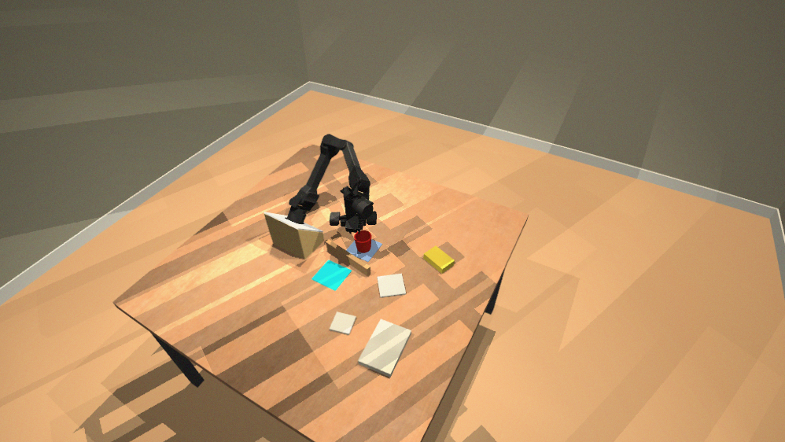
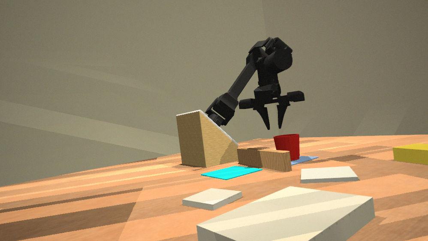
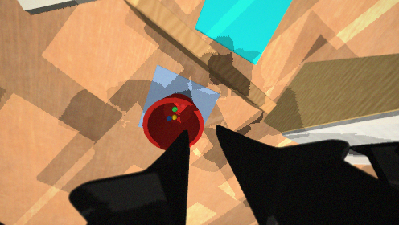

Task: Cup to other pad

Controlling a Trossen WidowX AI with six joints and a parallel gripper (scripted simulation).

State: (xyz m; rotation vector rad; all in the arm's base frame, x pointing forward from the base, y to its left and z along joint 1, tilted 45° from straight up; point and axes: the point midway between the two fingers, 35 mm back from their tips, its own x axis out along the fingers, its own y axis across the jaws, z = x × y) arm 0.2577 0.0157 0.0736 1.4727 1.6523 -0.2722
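Now: gripper tip 6 cm above the red cup, 3 cm short of it and 1 cm to the right of it. Round my gripper tip: pale blue pad: 10 cm below, 3 cm ahead, 2 cm to the left; then low wooden bar: 8 cm to the right, 8 cm below.
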